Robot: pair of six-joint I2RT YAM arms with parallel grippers.
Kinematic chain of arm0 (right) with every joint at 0, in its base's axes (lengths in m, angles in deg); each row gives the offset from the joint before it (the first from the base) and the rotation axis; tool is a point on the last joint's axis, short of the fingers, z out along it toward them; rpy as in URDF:
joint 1: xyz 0 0 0.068 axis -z
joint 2: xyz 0.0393 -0.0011 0.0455 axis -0.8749 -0.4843 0
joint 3: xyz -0.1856 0.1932 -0.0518 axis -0.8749 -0.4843 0
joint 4: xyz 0.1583 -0.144 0.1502 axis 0.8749 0.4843 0
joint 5: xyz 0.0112 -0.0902 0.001 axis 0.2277 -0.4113 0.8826
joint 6: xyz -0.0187 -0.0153 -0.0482 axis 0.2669 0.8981 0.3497
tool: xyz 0 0 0 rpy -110.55 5.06 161.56
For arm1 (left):
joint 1: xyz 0 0 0.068 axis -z
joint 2: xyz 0.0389 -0.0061 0.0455 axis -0.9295 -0.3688 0
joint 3: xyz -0.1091 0.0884 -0.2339 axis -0.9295 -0.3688 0
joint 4: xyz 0.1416 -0.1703 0.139 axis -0.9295 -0.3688 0
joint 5: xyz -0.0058 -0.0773 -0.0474 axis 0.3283 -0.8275 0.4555
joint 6: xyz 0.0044 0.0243 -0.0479 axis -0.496 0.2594 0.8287
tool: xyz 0 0 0 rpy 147.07 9.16 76.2
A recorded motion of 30 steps. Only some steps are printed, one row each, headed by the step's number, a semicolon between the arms.
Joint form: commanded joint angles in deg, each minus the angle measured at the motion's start. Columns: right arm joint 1, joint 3, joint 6, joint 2, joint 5, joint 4; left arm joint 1, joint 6, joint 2, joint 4, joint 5, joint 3.
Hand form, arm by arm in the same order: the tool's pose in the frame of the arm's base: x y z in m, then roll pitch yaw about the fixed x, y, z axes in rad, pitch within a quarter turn. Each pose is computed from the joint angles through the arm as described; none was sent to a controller.
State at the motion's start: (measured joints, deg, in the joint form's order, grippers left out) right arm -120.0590 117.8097 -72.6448 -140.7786 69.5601 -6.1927; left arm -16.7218 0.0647 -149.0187 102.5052 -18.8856 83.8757
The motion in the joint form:
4: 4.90 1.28 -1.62 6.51 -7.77 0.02; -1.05 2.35 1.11 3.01 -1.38 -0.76
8: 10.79 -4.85 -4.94 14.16 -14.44 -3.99; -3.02 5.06 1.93 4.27 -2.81 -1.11
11: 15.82 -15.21 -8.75 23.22 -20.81 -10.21; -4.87 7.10 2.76 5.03 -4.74 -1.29
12: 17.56 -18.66 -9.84 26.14 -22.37 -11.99; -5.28 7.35 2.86 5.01 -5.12 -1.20
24: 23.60 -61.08 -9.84 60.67 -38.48 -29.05; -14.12 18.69 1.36 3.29 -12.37 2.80
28: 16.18 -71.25 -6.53 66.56 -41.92 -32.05; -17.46 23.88 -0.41 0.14 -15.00 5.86
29: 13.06 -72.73 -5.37 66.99 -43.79 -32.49; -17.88 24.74 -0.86 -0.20 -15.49 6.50
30: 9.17 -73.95 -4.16 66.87 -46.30 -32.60; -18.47 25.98 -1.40 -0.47 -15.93 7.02
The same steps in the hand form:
4: 0.2741 0.3995 0.3623 2.6139 0.8554 -2.4299; 0.2014 -0.2438 0.2041 2.1769 0.8467 1.1888
8: 0.2990 0.3469 0.3936 2.6061 0.9375 -2.6663; 0.2080 -0.2363 0.2086 2.1745 0.9080 1.2153
11: 0.3078 0.2948 0.4109 2.5430 1.0026 -2.9353; 0.2137 -0.2292 0.2132 2.1740 0.9588 1.2275
12: 0.3090 0.2773 0.4143 2.5147 1.0164 -3.0224; 0.2152 -0.2278 0.2142 2.1747 0.9656 1.2303
24: 0.2278 0.1537 0.3868 2.4248 1.1994 2.8107; 0.2546 -0.2030 0.2261 2.4324 1.1559 1.5534
28: 0.1911 0.1651 0.3550 2.6340 1.2317 3.0952; 0.2728 -0.1944 0.2284 2.7034 1.1940 1.8476
29: 0.1814 0.1733 0.3485 2.7304 1.2399 -3.0675; 0.2759 -0.1939 0.2290 2.7491 1.1999 1.8945
30: 0.1704 0.1843 0.3409 2.8634 1.2392 -2.9089; 0.2796 -0.1925 0.2286 2.8159 1.2050 1.9671

